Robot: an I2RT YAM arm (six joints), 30 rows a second.
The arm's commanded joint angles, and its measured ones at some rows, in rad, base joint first. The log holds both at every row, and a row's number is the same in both.
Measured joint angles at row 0:
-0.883 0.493 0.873 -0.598 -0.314 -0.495
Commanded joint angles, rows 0 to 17:
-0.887 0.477 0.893 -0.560 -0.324 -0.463
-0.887 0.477 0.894 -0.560 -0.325 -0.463
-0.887 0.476 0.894 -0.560 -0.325 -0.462
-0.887 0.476 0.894 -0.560 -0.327 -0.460
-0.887 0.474 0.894 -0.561 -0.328 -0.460
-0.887 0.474 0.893 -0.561 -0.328 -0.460
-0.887 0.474 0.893 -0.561 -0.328 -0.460
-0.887 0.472 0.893 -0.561 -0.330 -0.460
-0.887 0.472 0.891 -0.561 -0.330 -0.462
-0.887 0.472 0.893 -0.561 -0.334 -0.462
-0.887 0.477 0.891 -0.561 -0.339 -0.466
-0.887 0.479 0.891 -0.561 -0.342 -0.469
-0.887 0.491 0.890 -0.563 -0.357 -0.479
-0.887 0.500 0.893 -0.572 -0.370 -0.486
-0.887 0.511 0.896 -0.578 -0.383 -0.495
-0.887 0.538 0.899 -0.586 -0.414 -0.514
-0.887 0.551 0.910 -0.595 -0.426 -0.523
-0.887 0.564 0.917 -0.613 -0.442 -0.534
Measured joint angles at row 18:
-0.883 0.521 0.877 -0.603 -0.376 -0.506
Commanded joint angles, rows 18 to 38:
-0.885 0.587 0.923 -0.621 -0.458 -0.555
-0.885 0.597 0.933 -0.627 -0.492 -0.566
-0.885 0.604 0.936 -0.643 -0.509 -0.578
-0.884 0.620 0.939 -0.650 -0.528 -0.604
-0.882 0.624 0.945 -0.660 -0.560 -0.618
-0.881 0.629 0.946 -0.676 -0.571 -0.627
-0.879 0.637 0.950 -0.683 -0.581 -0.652
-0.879 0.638 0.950 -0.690 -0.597 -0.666
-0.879 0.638 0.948 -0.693 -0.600 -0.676
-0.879 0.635 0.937 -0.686 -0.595 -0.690
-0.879 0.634 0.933 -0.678 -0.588 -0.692
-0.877 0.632 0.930 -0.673 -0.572 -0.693
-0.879 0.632 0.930 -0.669 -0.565 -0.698
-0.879 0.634 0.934 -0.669 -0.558 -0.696
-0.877 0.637 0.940 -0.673 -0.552 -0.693
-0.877 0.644 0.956 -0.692 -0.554 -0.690
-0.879 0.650 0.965 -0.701 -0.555 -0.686
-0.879 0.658 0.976 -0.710 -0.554 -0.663
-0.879 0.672 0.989 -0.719 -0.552 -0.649
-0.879 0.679 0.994 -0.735 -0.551 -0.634
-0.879 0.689 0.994 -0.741 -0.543 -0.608
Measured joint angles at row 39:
-0.881 0.667 0.947 -0.721 -0.546 -0.657
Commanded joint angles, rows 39 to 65:
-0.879 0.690 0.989 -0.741 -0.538 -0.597
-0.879 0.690 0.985 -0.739 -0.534 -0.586
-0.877 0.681 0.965 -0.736 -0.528 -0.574
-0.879 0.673 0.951 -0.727 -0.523 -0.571
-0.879 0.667 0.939 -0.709 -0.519 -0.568
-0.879 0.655 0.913 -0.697 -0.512 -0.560
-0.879 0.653 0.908 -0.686 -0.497 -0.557
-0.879 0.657 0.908 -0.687 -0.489 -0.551
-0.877 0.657 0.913 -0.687 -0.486 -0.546
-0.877 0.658 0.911 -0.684 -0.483 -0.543
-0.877 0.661 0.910 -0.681 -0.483 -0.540
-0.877 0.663 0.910 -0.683 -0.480 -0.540
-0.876 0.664 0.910 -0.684 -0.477 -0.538
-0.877 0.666 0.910 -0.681 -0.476 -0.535
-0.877 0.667 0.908 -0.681 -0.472 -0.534
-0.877 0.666 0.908 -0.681 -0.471 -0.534
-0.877 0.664 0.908 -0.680 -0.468 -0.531
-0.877 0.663 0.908 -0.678 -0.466 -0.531
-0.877 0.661 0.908 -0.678 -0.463 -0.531
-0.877 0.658 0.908 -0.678 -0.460 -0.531
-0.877 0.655 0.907 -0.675 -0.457 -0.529
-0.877 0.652 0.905 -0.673 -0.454 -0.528
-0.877 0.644 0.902 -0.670 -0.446 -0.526
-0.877 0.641 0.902 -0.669 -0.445 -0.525
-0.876 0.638 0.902 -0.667 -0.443 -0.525
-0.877 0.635 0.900 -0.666 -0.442 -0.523
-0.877 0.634 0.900 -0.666 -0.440 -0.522
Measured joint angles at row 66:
-0.880 0.651 0.909 -0.714 -0.456 -0.549
